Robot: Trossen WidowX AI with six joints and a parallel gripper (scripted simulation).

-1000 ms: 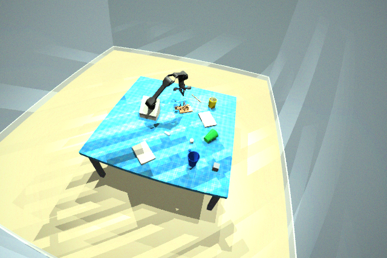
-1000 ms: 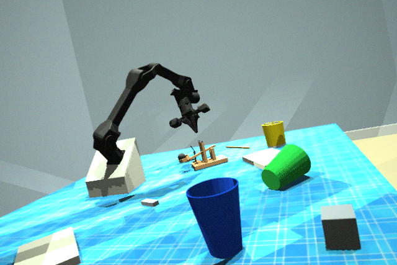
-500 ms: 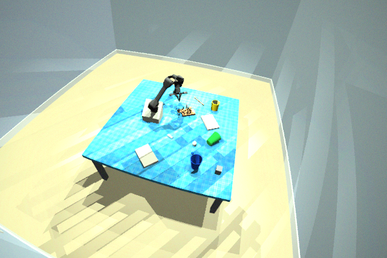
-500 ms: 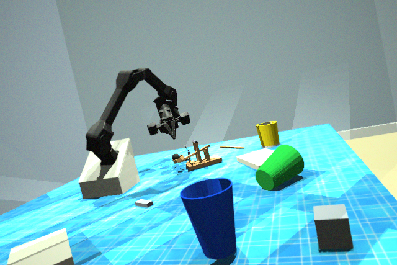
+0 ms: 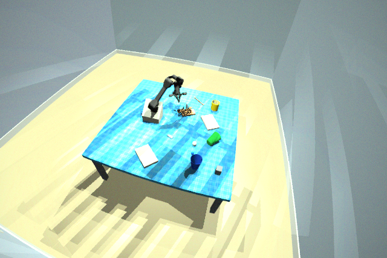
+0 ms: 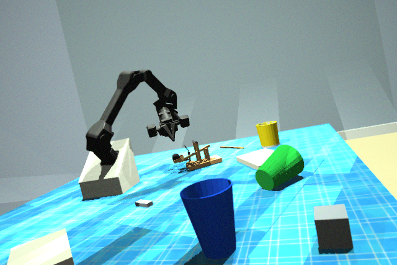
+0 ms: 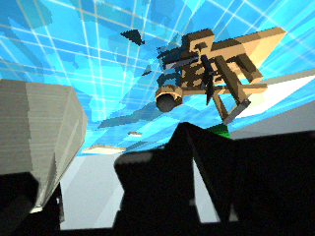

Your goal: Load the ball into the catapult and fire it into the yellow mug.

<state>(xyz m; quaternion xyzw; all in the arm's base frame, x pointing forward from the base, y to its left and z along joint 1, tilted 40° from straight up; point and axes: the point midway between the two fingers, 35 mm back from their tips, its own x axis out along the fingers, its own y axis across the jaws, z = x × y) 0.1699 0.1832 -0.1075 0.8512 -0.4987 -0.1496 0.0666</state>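
My gripper tip is 60 mm above the black ball, 50 mm to the left of it and 20 mm short of it. From my gripper tip the other things lie so: yellow mug (360 mm ahead, 200 mm to the left, 90 mm below); then thin wooden stick (260 mm to the left, 160 mm ahead, 120 mm below); then wooden catapult (70 mm below, 70 mm ahead).
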